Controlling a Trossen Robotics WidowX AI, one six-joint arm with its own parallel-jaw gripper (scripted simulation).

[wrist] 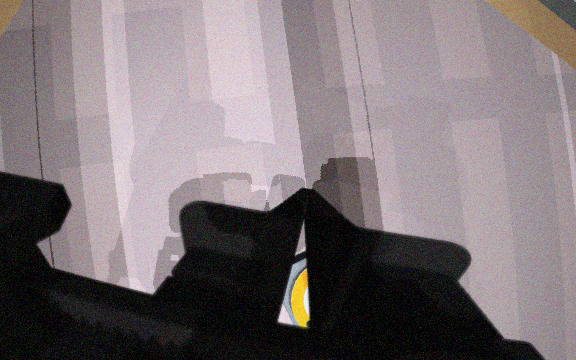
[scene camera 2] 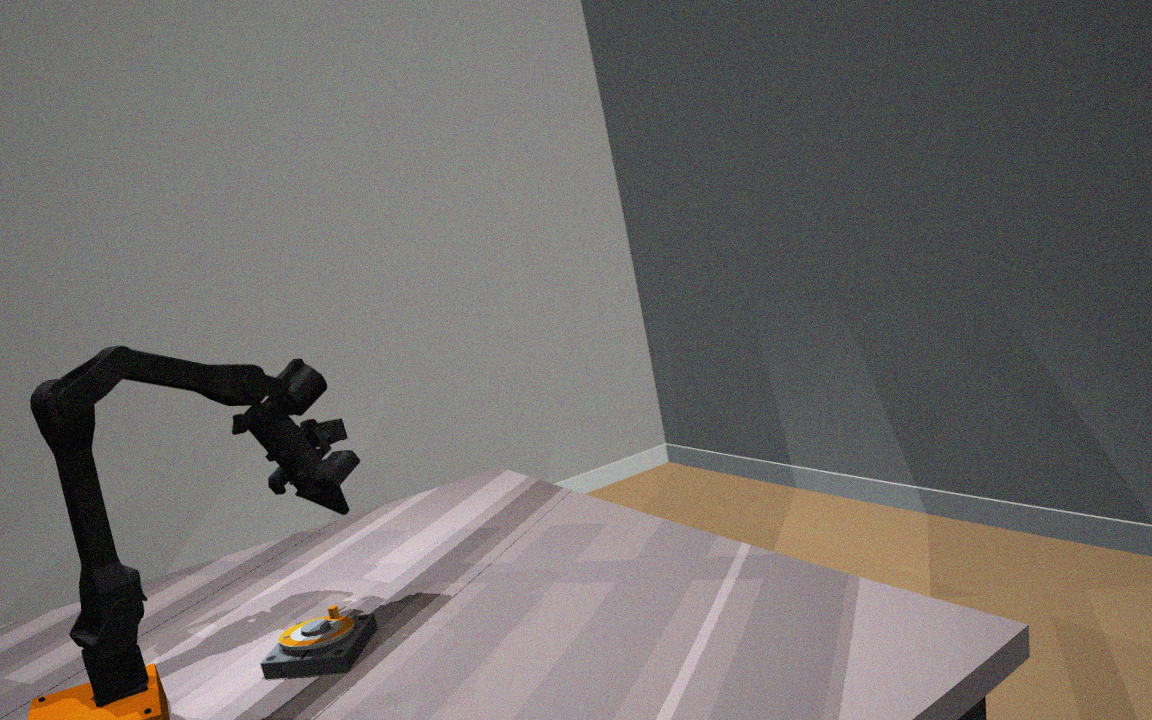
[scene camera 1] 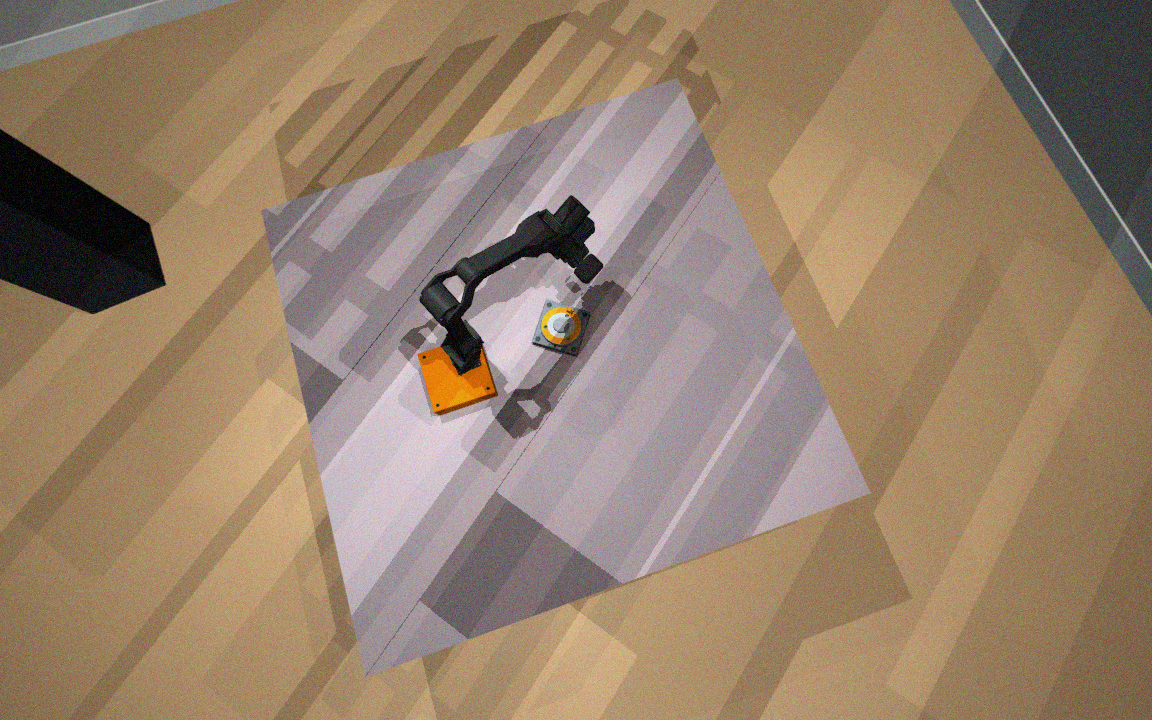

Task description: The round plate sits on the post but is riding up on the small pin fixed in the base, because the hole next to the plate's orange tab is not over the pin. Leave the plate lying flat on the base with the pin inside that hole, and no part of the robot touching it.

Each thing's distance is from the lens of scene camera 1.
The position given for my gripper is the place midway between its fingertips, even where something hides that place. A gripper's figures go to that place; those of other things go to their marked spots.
my gripper [scene camera 1: 583, 255]: 145 cm
round plate [scene camera 1: 550, 333]: 150 cm
square base [scene camera 1: 539, 339]: 151 cm
